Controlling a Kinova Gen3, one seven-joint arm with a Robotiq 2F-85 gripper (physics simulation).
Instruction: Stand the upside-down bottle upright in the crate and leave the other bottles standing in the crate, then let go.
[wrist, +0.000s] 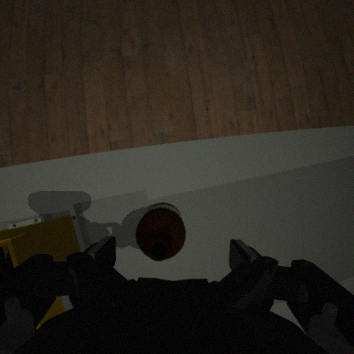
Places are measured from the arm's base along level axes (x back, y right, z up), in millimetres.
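Where they show: gripper, fingertip midpoint: (172, 250).
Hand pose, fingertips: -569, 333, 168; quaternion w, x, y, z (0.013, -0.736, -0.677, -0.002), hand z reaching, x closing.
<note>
Each offset is from my fingertips to the top centre of the thing, as dx, dy, dz. "*": to the spot under its first point. Level surfaces: height alone.
A dark red bottle {+27, -17, -78} (160, 227) stands on the pale table, to the right of the crate and apart from it. It is seen nearly end-on, as a round shape with a small darker round spot near its lower edge; which end is up is hard to tell. The yellow crate {* +20, -178, -134} (50, 235) with light grey edging shows in part at the lower left. Something dark red shows inside it at the left edge, too cut off to make out. My gripper (172, 250) is open, its fingertips left and right of the bottle in the view, with nothing between them.
The pale table {dz -233} (210, 155) ends at a far edge that runs across the view, with a brown wooden floor (165, 65) beyond it. Shadows of the gripper and the crate fall on the table. The crate's wall is close to the left finger in the view.
</note>
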